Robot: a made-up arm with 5 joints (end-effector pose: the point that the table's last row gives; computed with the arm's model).
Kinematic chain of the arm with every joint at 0, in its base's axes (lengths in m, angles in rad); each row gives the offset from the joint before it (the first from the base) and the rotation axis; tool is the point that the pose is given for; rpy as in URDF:
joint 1: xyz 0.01 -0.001 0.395 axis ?
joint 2: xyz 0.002 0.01 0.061 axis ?
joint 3: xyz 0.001 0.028 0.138 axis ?
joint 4: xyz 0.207 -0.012 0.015 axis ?
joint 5: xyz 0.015 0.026 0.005 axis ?
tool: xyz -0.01 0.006 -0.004 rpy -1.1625 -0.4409 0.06
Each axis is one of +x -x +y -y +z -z.
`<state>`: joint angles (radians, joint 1 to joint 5).
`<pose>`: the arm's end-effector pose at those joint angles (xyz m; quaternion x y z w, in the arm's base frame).
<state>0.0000 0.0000 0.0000 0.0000 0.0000</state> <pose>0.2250 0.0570 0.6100 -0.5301 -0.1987 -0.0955 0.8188</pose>
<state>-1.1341 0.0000 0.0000 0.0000 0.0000</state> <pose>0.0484 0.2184 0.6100 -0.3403 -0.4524 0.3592 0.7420</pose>
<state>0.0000 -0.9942 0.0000 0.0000 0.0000</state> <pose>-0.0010 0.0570 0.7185 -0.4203 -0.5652 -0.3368 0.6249</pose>
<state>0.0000 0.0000 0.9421 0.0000 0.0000</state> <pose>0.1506 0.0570 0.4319 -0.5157 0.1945 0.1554 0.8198</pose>
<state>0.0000 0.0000 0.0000 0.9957 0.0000</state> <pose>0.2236 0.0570 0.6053 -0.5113 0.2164 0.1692 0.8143</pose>
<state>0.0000 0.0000 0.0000 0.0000 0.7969</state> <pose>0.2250 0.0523 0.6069 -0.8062 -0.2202 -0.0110 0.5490</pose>
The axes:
joint 1: -z
joint 2: +y
joint 3: +y
joint 4: +y
joint 5: -x

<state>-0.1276 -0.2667 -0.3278 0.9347 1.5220</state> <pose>0.1368 0.0640 0.7150 -0.9107 -0.2268 0.2435 0.2446</pose>
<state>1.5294 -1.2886 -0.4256 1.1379 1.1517</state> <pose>0.0537 0.1703 0.6991 -0.8453 0.3636 -0.3844 0.0740</pose>
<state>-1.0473 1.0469 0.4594 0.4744 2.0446</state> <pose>0.0452 0.1515 0.3134 0.3149 0.3236 -0.8334 0.3185</pose>
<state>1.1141 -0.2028 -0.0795 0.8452 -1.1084</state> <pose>0.1411 -0.1356 0.6680 0.0229 0.1705 -0.6596 0.7317</pose>
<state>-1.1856 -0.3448 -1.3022 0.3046 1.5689</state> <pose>-0.0617 -0.0500 0.7961 -0.4945 -0.6834 -0.4272 0.3253</pose>
